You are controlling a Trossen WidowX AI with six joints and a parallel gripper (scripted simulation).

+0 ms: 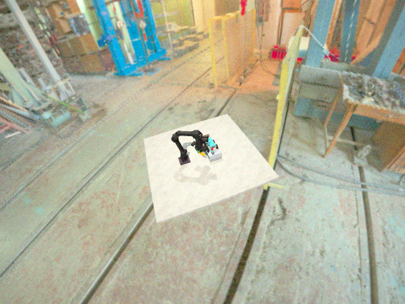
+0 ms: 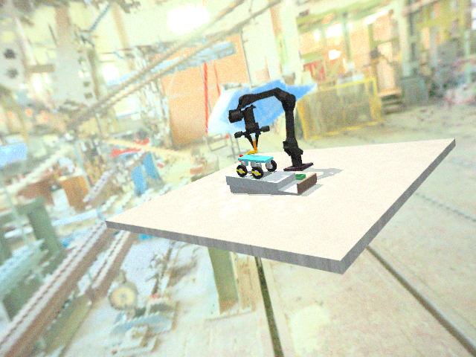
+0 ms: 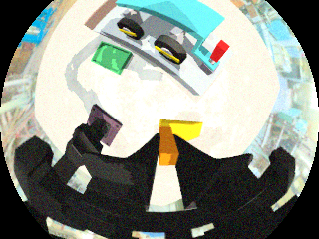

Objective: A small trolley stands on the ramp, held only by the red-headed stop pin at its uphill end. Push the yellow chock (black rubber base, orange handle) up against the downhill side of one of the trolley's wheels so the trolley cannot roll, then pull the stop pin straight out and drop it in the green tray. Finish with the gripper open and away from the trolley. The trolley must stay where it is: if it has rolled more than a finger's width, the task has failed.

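The yellow chock lies 1 cm ahead of my gripper tip, 2 cm to the right of it and 1 cm below it. Also, from my gripper tip: trolley 17 cm ahead, 10 cm to the left, 6 cm below; then grey ramp 17 cm ahead, 10 cm to the left, 13 cm below; then red-headed stop pin 14 cm ahead, 1 cm to the right, 4 cm below.
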